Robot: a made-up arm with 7 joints.
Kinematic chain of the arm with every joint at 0, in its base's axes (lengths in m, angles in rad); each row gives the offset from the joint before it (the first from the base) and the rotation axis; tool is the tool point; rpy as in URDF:
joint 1: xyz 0 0 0.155 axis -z
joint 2: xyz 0 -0.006 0.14 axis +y
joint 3: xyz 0 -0.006 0.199 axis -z
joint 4: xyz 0 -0.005 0.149 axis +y
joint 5: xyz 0 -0.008 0.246 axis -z
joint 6: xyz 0 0 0.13 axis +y
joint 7: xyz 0 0 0.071 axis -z
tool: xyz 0 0 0 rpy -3.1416 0 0
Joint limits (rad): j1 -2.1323..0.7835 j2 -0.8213..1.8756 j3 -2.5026..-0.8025 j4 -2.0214..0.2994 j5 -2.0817..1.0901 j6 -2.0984..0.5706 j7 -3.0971..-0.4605
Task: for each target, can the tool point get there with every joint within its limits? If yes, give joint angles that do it. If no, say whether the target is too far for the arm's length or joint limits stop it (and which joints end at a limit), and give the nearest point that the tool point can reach.
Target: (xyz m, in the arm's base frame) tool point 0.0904 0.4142 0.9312
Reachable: yes | joints -1.4208 0.5253 -1.8316 0.0657 -0.4828 -1.0401 -1.9074
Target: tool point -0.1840 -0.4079 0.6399
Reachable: yes | joints 0.5037 0.4096 -1.3186 -1.6062 -1.8242 0.0872 -2.2735
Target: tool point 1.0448 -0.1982 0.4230
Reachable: no: too far | nearest point 0.7759 -0.1472 0.3901 | short by 0.276 m
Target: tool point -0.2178 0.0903 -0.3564
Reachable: no: joint limits stop it (at a limit: joint 1, joint 2, joint 3) | nearest point 0.0043 0.3068 -0.1523 | short by 0.371 m
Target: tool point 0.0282 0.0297 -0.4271
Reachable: no: joint limits stop it (at a limit: joint 2, joint 3) | nearest point 0.1660 0.1748 -0.1368 | short by 0.353 m
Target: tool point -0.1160 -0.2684 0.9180
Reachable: yes | joints -0.4189 -0.3914 -1.7858 -0.3649 0.2173 -1.8361 -2.6123
